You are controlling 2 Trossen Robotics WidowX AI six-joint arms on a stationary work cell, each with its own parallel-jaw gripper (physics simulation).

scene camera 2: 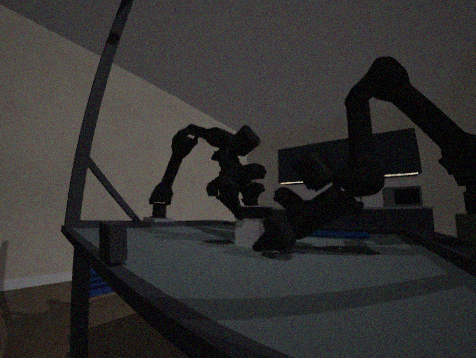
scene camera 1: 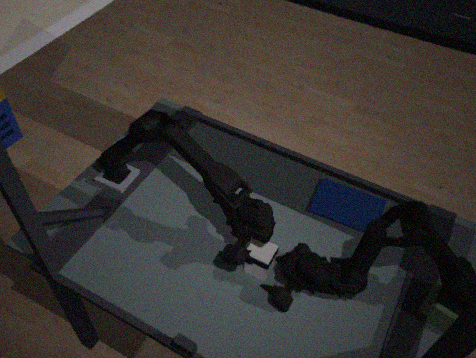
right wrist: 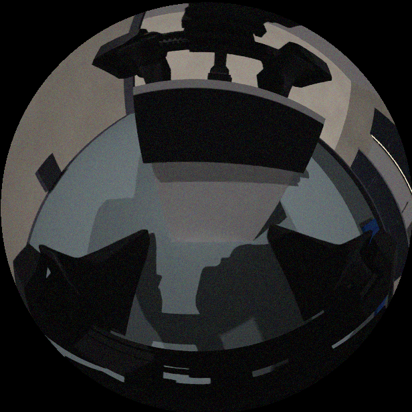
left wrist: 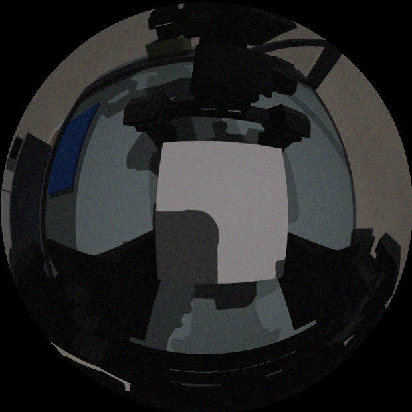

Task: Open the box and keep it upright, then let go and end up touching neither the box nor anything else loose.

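Where they show: left gripper, between the fingertips: (scene camera 2: pixel 249 219) (scene camera 1: pixel 256 253); right gripper, between the fingertips: (scene camera 2: pixel 263 244) (scene camera 1: pixel 268 272); left arm's base, origin of its link: (scene camera 2: pixel 158 218) (scene camera 1: pixel 117 174); right arm's base, origin of its link: (scene camera 1: pixel 453 299).
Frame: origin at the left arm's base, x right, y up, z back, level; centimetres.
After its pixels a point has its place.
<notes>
The box (scene camera 1: pixel 264 254) (scene camera 2: pixel 248 233) (left wrist: pixel 245 185) (right wrist: pixel 220 207) is pale, with a dark band around its upper sides, and stands upright on the table. Its pale lid lies flat on top, closed. My left gripper (scene camera 1: pixel 256 251) {y 2.9, x 7.3, z -52.4 cm} (left wrist: pixel 218 231) comes down from above and is shut on the box, one finger on each of two opposite sides. My right gripper (scene camera 1: pixel 271 272) {y -2.8, x 7.9, z -56.5 cm} (right wrist: pixel 209 234) is open and empty, low over the table, with its fingers pointing at the box's dark-banded side. In scene camera 2 it partly hides the box.
A flat blue panel (scene camera 1: pixel 347 204) {y -2.5, x -25.8, z -68.8 cm} (scene camera 2: pixel 340 234) {y -2.6, x -21.5, z -70.8 cm} (left wrist: pixel 74 150) lies near the table's far edge. A green block (scene camera 1: pixel 442 316) {y 2.6, x 1.3, z -100.5 cm} (left wrist: pixel 169 46) is by the right arm's base. A dark frame post (scene camera 1: pixel 47 270) {y 0.7, x 36.4, z -5.2 cm} (scene camera 2: pixel 82 200) {y 5.4, x 32.4, z -5.7 cm} rises at the table's left corner.
</notes>
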